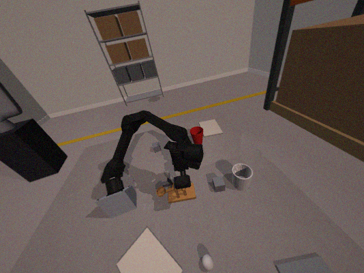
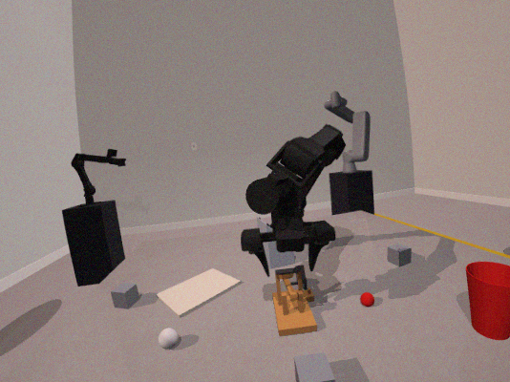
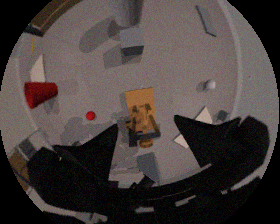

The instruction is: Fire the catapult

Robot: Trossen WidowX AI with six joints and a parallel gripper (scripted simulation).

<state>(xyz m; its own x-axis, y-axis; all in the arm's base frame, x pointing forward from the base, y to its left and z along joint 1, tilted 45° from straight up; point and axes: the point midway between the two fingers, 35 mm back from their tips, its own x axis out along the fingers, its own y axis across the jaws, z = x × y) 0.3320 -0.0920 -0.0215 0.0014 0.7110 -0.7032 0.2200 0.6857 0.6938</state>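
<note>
Right now my gripper tip is 2 cm short of the red ball, 18 cm to the right of it and 11 cm above it. Also, from my gripper tip: orange wooden catapult: 6 cm behind, 4 cm to the left, 7 cm below; white ball: 2 cm behind, 27 cm to the right, 10 cm below; white mug: 28 cm ahead, 6 cm to the right, 9 cm below.
</note>
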